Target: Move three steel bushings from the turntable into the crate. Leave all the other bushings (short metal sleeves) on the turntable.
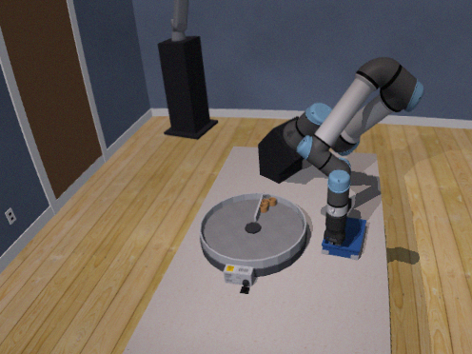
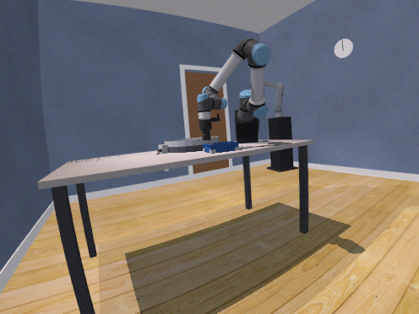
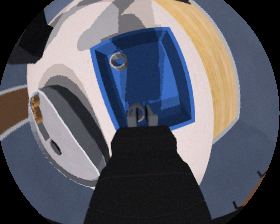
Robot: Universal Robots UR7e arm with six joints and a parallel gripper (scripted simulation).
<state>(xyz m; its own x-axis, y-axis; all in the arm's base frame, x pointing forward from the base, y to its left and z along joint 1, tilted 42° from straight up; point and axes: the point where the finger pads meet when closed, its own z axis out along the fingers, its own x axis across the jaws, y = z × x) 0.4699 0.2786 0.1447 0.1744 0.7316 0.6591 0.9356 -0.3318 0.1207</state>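
Right now the blue crate is 50 mm behind my hand and 20 mm to the left of it. From my hand the other things lie so: round grey turntable: 50 mm ahead, 330 mm to the right, 20 mm above.
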